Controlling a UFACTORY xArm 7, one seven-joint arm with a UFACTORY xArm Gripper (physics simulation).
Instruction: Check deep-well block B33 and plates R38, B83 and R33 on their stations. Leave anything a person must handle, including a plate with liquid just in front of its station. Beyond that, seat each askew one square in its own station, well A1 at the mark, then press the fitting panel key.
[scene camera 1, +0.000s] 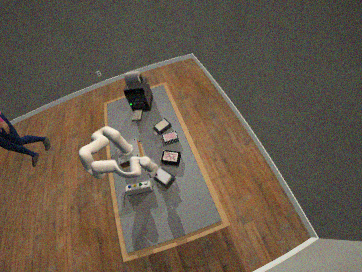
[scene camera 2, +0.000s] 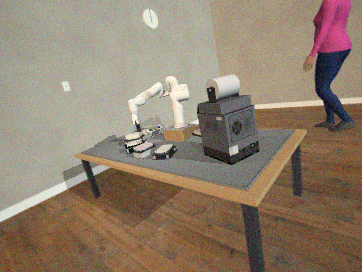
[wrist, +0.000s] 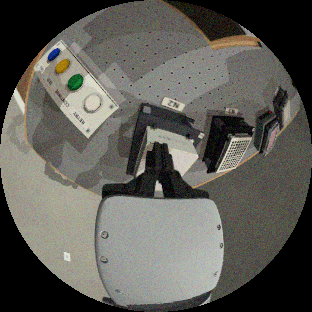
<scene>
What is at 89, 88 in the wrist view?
A button box.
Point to the gripper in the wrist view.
At 157, 150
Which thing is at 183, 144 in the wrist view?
A white plate.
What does the gripper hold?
A white plate.
</scene>
